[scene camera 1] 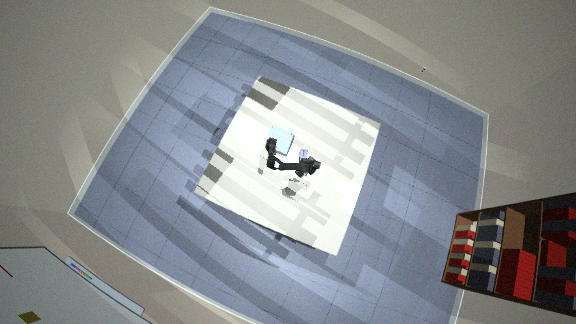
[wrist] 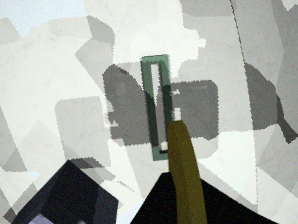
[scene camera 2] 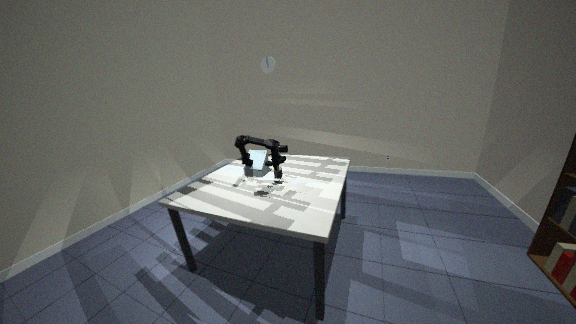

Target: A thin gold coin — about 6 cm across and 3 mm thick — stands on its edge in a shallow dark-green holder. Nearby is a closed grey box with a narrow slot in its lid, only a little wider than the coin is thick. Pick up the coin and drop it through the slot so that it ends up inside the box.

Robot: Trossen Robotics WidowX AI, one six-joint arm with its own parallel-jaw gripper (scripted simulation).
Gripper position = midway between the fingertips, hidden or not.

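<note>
A gold coin is held in my gripper (wrist: 175, 181).
</note>
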